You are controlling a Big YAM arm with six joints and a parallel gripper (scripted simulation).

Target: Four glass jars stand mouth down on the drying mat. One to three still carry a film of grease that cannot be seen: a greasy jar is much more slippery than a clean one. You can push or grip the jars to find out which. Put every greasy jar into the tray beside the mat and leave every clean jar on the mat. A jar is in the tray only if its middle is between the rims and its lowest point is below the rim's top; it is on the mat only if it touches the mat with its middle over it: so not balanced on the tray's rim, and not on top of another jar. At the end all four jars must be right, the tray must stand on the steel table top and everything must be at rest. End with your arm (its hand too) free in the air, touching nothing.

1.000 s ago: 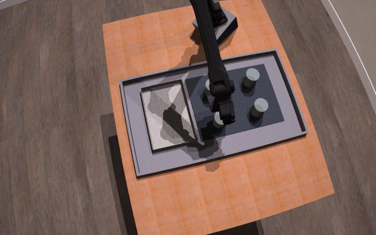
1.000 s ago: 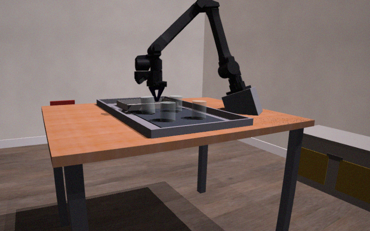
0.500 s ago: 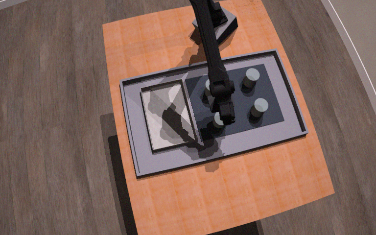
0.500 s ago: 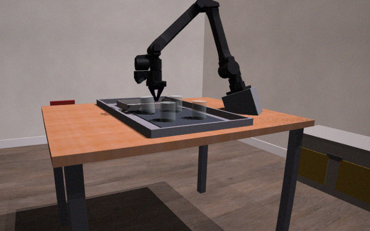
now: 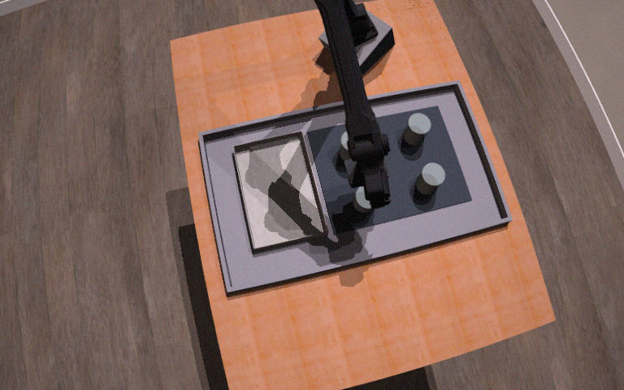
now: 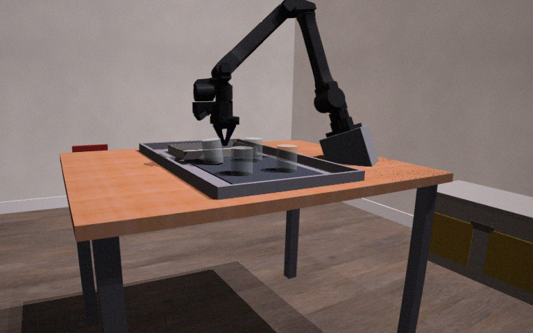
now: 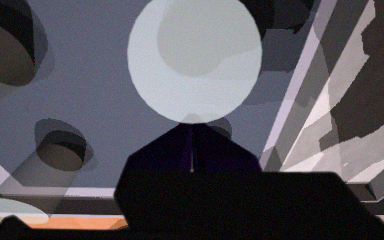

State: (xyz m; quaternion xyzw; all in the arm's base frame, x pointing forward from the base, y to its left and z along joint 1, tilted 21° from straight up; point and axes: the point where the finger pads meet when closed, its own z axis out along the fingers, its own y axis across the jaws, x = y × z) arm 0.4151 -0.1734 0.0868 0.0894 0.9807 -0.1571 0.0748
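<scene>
Now: hand 3 cm past the rimmed steel top and 7 cm above it. Round my hand: dark drying mat 2 cm behind, 11 cm to the left, 7 cm below; pale tray 9 cm behind, 20 cm to the right, 6 cm below.
</scene>
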